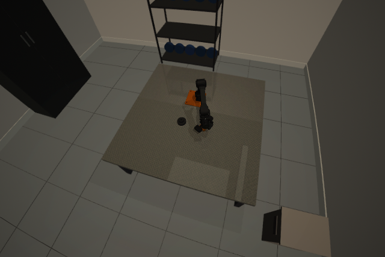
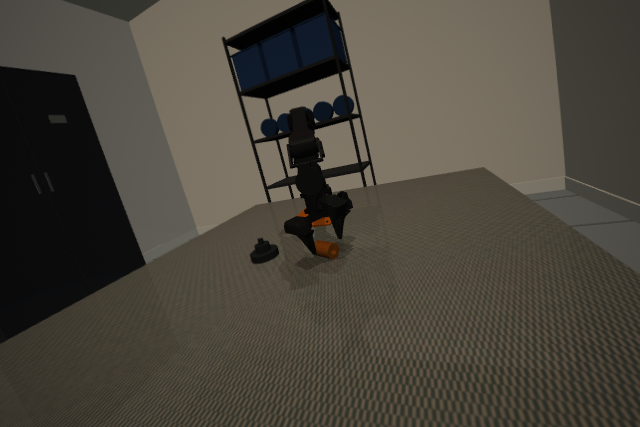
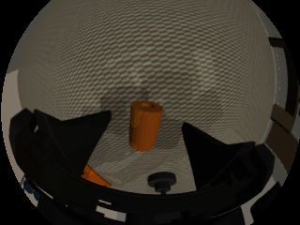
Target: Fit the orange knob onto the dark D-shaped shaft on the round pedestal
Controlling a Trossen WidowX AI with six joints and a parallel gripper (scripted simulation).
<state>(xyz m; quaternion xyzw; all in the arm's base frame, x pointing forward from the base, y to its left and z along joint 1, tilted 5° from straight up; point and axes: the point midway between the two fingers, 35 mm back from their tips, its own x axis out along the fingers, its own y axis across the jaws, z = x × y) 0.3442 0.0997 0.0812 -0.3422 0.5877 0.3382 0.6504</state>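
The orange knob lies 1 cm behind my gripper tip, 1 cm to the right of it and 1 cm below it. From my gripper tip the other things lie so: pedestal 5 cm behind, 22 cm to the right.
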